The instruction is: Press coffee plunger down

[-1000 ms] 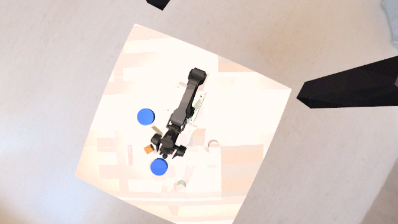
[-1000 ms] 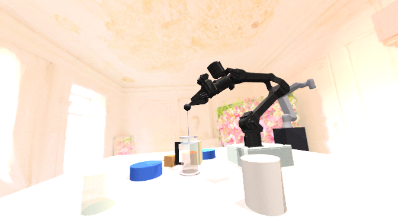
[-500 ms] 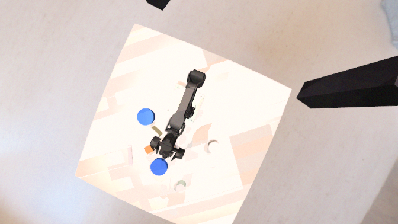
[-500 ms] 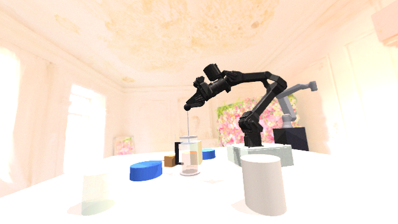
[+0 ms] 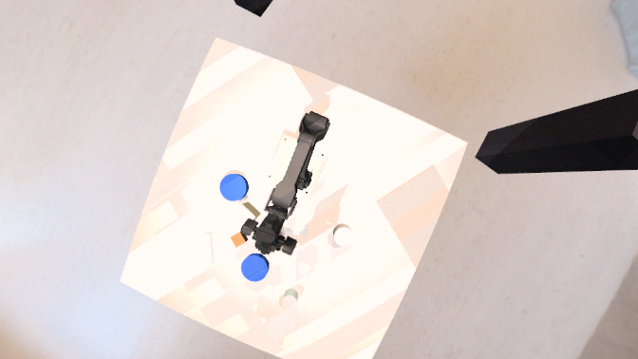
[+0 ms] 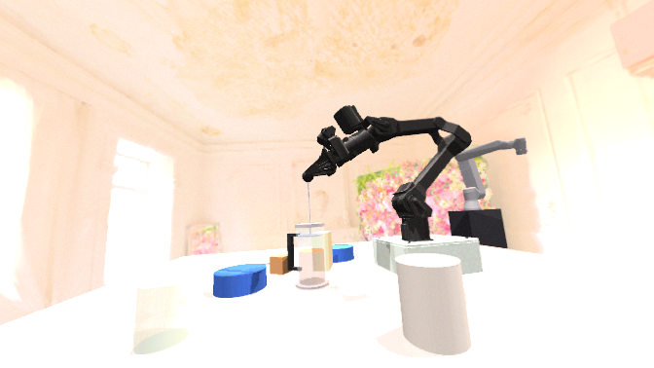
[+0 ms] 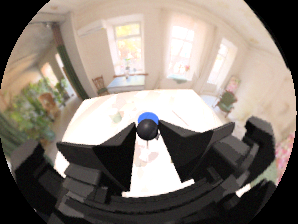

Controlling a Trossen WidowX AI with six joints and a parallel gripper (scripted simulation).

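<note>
Now: the glass coffee press 14 cm below my gripper tip, 1 cm to the right of it and 1 cm ahead of it. From my gripper tip the other things lie so: orange block (24 cm below, 13 cm to the right, 9 cm ahead); white cylinder (24 cm to the left, 22 cm below, 17 cm behind); pale yellow block (21 cm below, 15 cm to the right, 4 cm behind).
</note>
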